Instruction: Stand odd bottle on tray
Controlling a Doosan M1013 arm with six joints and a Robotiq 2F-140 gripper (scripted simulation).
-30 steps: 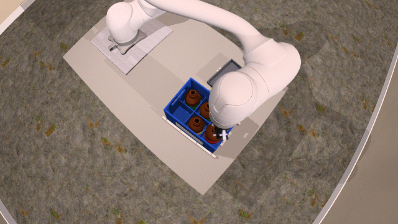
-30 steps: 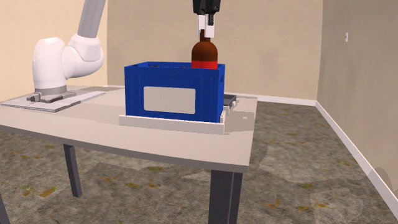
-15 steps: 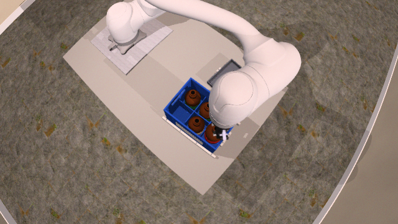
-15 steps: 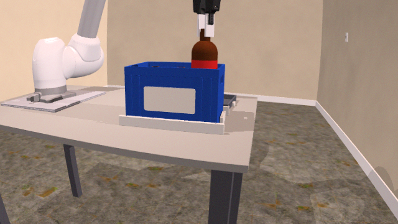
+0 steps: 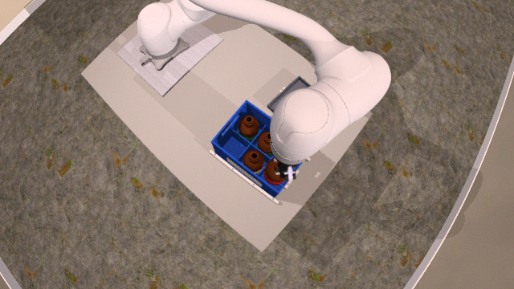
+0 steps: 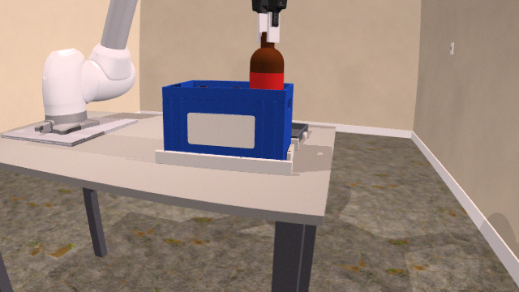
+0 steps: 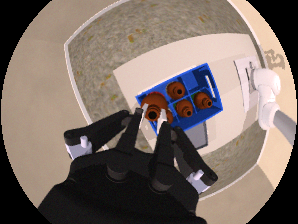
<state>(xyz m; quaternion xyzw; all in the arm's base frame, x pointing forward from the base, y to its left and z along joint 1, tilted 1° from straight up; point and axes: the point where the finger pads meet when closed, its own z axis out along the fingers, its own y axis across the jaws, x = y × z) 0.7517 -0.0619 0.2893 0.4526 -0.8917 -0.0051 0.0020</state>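
Now: the bottle 90 mm below my hand. Also, from my hand: crate 220 mm below, 90 mm behind, 30 mm to the left; then dark grey tray 290 mm to the left, 290 mm below, 100 mm behind.
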